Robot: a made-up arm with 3 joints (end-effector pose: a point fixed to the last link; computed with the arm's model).
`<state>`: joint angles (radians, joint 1 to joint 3).
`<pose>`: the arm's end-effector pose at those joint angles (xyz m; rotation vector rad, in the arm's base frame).
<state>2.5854 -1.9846 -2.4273</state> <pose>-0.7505 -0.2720 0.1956 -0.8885 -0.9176 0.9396</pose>
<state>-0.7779 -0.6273 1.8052</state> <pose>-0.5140 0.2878 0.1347 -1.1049 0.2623 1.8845</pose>
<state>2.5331 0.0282 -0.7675</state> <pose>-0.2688 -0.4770 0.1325 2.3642 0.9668 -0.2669</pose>
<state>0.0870 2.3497 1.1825</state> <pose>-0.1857 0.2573 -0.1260 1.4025 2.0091 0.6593</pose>
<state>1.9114 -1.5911 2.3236</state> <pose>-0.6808 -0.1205 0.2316 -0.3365 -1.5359 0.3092</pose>
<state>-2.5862 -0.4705 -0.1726</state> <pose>-0.4810 -0.2025 -0.3054 -2.4773 -0.3859 0.5358</pose>
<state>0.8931 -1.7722 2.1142</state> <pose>-0.6908 0.1123 0.2241 -1.1124 -1.3632 0.7797</pose>
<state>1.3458 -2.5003 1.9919</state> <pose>-0.6230 0.2597 0.2162 -1.1817 -1.3014 -0.2627</pose>
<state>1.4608 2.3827 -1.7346</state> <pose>-0.3452 0.4361 0.4153 -0.8352 1.4444 0.4325</pose>
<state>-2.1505 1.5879 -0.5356</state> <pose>-0.1002 -0.3300 -0.1684 -1.9604 0.4692 -1.9855</pose>
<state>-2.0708 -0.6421 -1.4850</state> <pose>-0.4070 0.0863 -0.3836 -1.1705 -1.5935 -0.3027</pose>
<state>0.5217 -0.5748 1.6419</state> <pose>-0.5136 0.0550 0.3900 -0.0714 -0.8238 1.4076</pose>
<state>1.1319 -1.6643 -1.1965</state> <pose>-0.6925 0.0844 0.5035 1.7726 -0.8521 -1.7668</pose>
